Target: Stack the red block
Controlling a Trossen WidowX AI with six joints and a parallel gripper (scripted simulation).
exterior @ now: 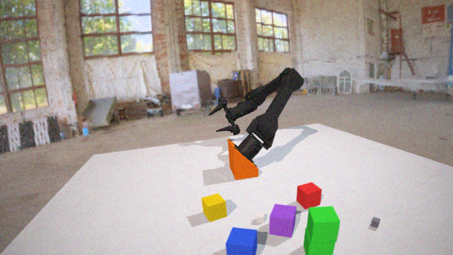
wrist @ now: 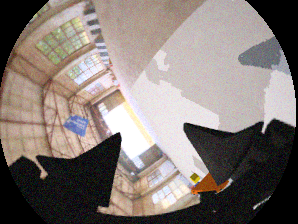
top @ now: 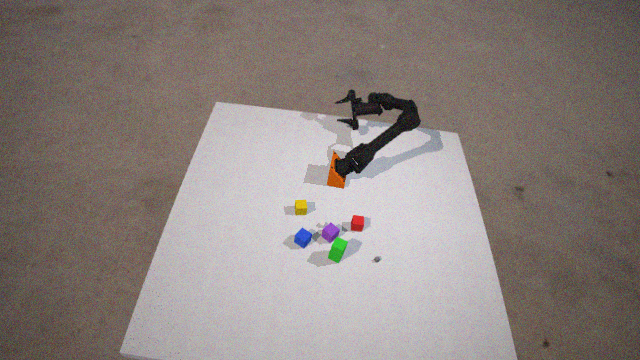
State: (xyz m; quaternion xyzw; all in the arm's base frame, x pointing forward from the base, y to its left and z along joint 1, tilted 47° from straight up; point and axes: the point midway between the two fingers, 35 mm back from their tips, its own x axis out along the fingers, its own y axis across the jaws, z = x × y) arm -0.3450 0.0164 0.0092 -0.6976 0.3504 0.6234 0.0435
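My gripper tip is 60 cm short of the red block, 9 cm to the right of it and 8 cm above it. Also, from my gripper tip: yellow cube 54 cm ahead, 14 cm to the right, 8 cm below; then purple cube 65 cm ahead, 2 cm to the right, 8 cm below; then blue cube 69 cm ahead, 13 cm to the right, 8 cm below.
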